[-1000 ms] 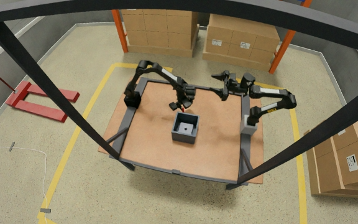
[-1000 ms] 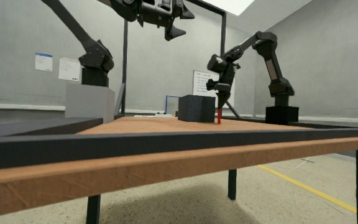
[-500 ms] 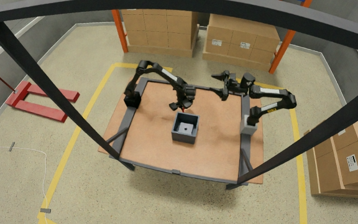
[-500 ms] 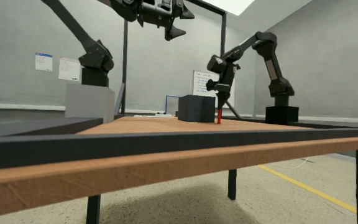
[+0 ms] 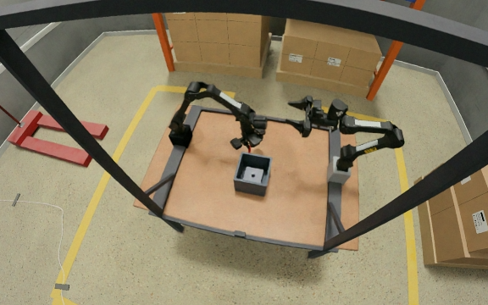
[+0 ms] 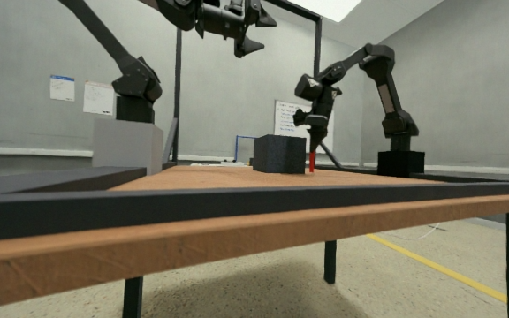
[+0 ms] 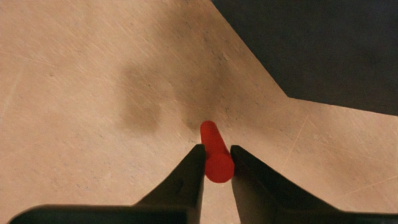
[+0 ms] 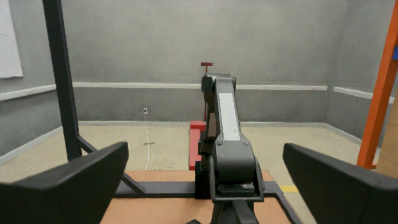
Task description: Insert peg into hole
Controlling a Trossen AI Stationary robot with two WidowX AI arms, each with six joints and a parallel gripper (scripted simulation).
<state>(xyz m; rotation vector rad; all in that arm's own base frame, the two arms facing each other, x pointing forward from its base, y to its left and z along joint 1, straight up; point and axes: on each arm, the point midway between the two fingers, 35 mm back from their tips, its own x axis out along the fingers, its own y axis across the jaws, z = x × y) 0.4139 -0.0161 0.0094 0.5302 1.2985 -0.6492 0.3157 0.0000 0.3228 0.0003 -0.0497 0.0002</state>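
The red peg is 60 mm below my left hand. Round my left hand: dark frame rail 280 mm ahead, 100 mm below, 30 mm to the right; light plate 150 mm behind, 70 mm below, 60 mm to the right.
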